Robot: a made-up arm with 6 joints.
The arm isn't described. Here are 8 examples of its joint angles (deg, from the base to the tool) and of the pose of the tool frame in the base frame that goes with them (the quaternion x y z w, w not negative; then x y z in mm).
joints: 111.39 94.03 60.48 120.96 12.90 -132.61
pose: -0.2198 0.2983 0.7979 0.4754 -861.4 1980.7 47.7
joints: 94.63 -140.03 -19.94 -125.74 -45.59 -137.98
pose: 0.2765 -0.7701 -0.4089 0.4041 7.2 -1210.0 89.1
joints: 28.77 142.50 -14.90 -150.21 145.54 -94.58
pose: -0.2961 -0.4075 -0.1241 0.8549 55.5 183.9 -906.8
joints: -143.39 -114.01 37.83 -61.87 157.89 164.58
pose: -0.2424 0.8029 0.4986 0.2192 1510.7 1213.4 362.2
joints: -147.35 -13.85 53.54 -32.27 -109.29 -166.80
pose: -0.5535 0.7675 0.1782 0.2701 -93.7 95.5 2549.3
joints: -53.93 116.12 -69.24 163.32 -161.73 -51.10
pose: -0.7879 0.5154 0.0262 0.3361 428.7 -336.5 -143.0
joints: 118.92 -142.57 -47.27 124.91 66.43 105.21
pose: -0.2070 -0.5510 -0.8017 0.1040 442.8 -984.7 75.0
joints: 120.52 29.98 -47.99 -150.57 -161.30 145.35
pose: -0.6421 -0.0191 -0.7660 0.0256 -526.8 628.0 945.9
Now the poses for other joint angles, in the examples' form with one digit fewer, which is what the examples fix.
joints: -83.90 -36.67 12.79 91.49 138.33 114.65
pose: 0.709 0.436 -0.070 0.550 -47 476 2312
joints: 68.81 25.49 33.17 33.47 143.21 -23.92
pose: -0.434 0.735 -0.519 0.043 618 1236 1958
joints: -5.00 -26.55 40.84 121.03 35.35 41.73
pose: 0.902 0.235 0.361 0.027 -463 121 2522
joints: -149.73 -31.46 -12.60 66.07 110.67 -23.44
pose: -0.718 0.115 -0.272 0.630 28 89 2081
